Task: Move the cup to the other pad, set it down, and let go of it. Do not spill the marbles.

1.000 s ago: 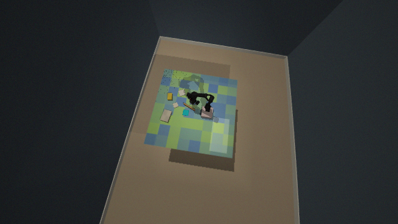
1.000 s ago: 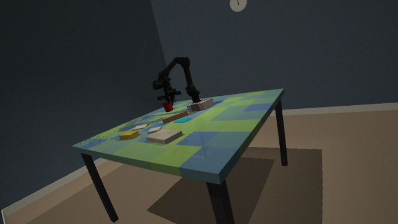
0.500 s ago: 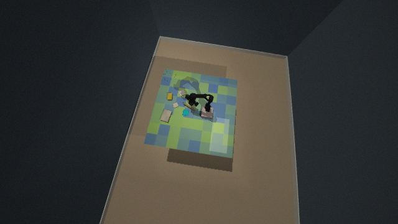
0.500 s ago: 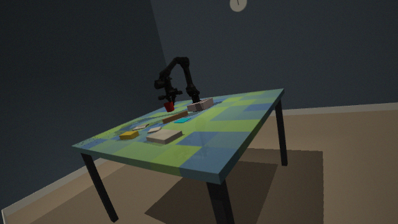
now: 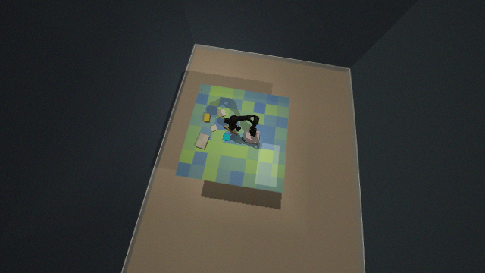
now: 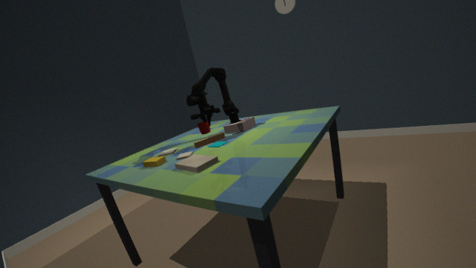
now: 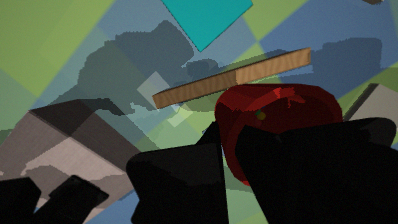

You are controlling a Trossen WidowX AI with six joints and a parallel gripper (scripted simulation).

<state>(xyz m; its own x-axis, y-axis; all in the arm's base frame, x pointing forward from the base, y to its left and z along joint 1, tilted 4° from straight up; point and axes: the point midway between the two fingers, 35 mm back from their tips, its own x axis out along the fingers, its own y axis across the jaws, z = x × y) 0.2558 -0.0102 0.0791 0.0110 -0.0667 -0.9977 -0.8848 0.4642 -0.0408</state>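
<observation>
My gripper tip is 40 mm short of the marble, 30 mm to the left of it and 20 mm above it. Also, from my gripper tip: flat teal pad (70 mm ahead, 120 mm to the left, 110 mm below); then red cup (30 mm ahead, 20 mm to the right); then long wooden bar (40 mm ahead, 20 mm to the left, 90 mm below).
</observation>
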